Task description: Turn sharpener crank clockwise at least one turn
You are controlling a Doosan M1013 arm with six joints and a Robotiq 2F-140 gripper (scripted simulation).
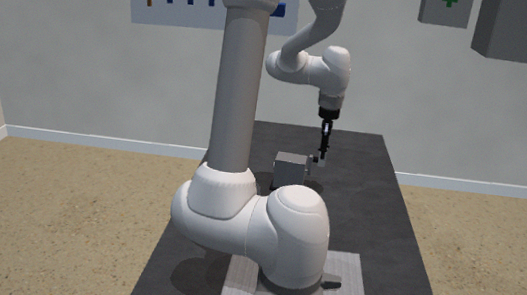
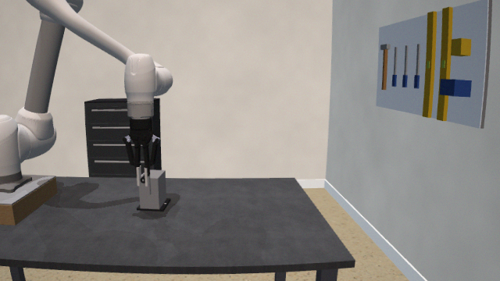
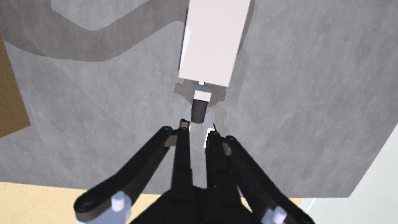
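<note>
Right now the crank knob is 2 cm to the left of my hand and 2 cm below it. From my hand the other things lie so: crank (2 cm to the left, 2 cm below).
</note>
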